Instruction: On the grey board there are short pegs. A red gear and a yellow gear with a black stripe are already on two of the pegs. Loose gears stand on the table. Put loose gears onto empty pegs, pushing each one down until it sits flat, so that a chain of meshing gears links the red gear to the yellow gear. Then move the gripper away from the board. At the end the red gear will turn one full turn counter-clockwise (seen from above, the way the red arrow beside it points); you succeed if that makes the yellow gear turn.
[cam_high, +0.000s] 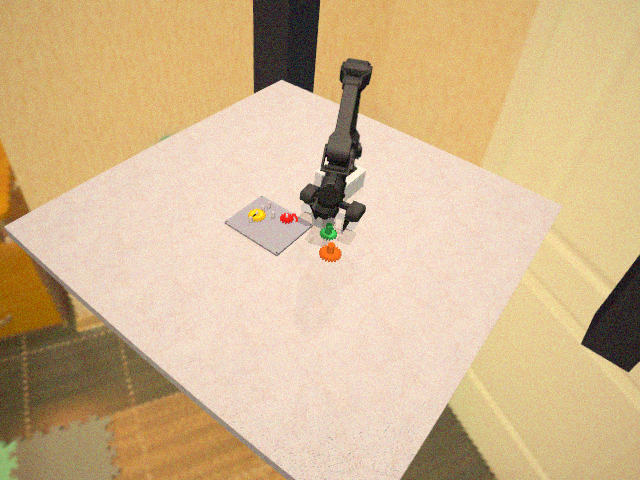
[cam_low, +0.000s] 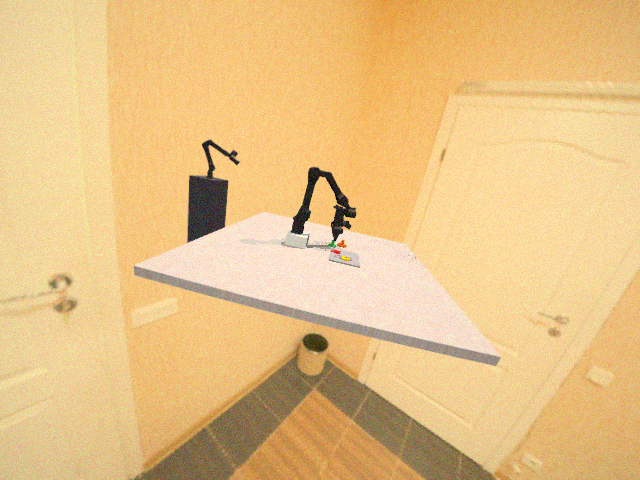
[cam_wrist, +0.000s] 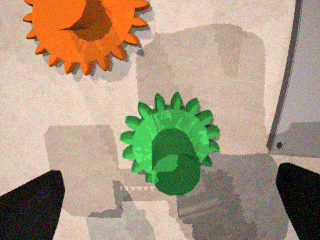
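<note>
My gripper tip is now 30 mm above the green gear. Also, from my gripper tip: orange gear (60 mm ahead, 50 mm to the left, 30 mm below); then red arrow (20 mm ahead, 120 mm to the right, 40 mm below); then red gear (40 mm ahead, 130 mm to the right, 30 mm below).
</note>
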